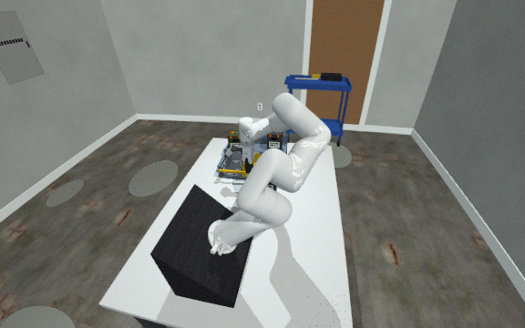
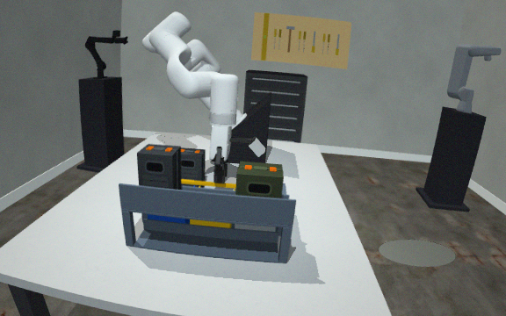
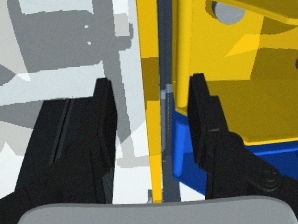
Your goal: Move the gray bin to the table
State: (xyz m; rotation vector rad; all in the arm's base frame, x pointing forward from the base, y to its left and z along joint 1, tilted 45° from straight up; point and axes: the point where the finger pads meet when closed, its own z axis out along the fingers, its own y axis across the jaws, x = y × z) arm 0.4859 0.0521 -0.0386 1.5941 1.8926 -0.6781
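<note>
Right now my hand is 40 mm above the yellow bar. Also, from my hand: blue bin: 120 mm ahead, 100 mm to the right, 50 mm below; gray open bin: 90 mm ahead, 120 mm to the left, 50 mm below; yellow bin: 100 mm ahead, 10 mm to the left, 50 mm below.
</note>
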